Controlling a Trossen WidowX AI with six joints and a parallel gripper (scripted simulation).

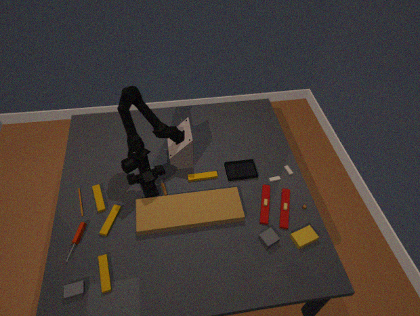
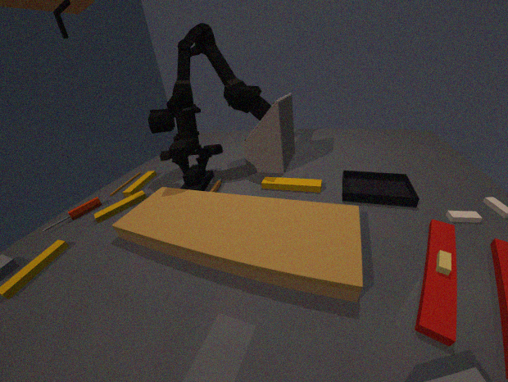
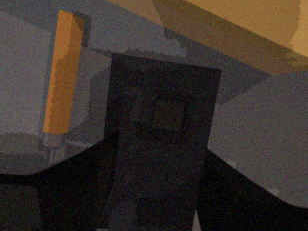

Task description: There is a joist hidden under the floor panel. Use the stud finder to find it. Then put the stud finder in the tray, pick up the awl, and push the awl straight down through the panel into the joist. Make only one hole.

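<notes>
Right now the awl is 3 cm behind my gripper tip, 7 cm to the left of it and 2 cm below it. Round my gripper tip: stud finder: 1 cm ahead, 2 cm above; thin orange stick: 7 cm ahead, 34 cm to the right, 2 cm below; square indicator light: 2 cm ahead, 1 cm to the left, 3 cm above.
</notes>
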